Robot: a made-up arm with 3 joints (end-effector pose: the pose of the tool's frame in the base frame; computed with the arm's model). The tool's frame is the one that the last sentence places.
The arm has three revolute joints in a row. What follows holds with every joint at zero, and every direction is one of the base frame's.
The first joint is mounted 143 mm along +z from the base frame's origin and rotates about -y.
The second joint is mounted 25 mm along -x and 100 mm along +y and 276 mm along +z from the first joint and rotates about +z.
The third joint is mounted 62 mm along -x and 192 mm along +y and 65 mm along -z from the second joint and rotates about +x.
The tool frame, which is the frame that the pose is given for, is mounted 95 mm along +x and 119 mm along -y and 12 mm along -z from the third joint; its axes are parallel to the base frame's.
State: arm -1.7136 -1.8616 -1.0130
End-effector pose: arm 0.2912 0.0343 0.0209 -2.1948 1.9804 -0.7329
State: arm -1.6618 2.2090 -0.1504
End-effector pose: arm 0.2254 0.0833 0.2258 1.6435 0.7398 1.6187
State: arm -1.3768 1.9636 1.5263
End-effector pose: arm 0.0472 0.0544 0.3777 -2.0592 -2.1218 -0.6682
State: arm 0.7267 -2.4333 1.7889
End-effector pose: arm 0.0094 -0.0957 0.2817 -1.3993 2.3072 1.3726
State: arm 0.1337 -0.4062 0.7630
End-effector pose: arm 0.0340 0.1919 0.2687 0.7783 -0.2805 -0.3359
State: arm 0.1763 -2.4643 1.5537
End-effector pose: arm 0.0586 -0.0781 0.2467 0.8239 -1.9225 -1.8376
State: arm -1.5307 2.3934 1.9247
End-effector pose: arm 0.0948 -0.0567 0.3625 -1.4945 -1.7773 -0.4496
